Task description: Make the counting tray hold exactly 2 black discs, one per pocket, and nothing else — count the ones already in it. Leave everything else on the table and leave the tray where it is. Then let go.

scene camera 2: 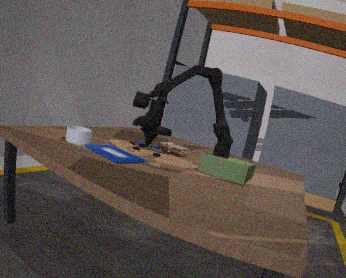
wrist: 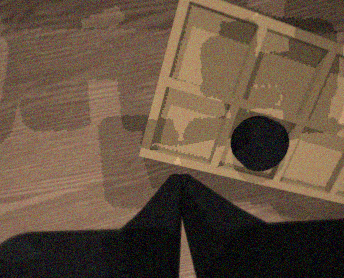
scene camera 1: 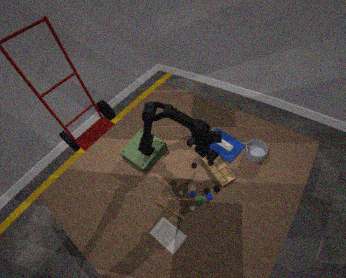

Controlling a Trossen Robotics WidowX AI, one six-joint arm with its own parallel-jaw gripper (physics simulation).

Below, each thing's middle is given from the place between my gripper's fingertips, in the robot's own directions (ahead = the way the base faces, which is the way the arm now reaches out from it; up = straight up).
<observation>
My hand is 100 mm short of the tan counting tray [wrist: 218, 70], 10 mm to the left of it and 30 mm above it.
</observation>
